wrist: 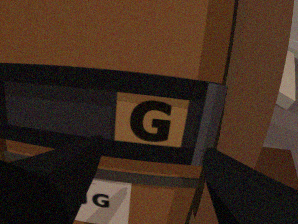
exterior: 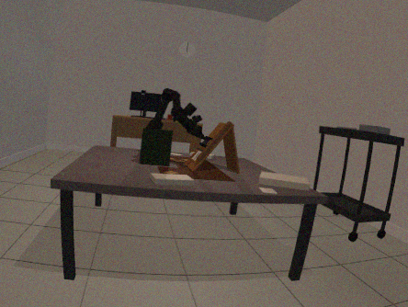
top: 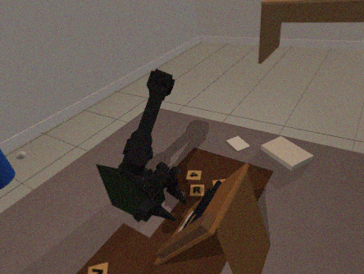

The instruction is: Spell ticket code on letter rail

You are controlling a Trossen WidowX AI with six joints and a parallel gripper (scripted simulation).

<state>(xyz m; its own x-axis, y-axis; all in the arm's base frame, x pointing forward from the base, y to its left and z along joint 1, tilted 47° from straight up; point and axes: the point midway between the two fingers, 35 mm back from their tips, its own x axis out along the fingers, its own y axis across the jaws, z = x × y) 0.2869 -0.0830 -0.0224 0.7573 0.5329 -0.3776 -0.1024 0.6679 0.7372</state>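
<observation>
The tan letter tile is 4 cm ahead of my gripper tip, 2 cm below it and 1 cm to the left of it. From my gripper tip the other things lie so: white ticket (10 cm below, 5 cm to the left, 2 cm behind); then brown mat (18 cm below, 11 cm behind, 8 cm to the left).
</observation>
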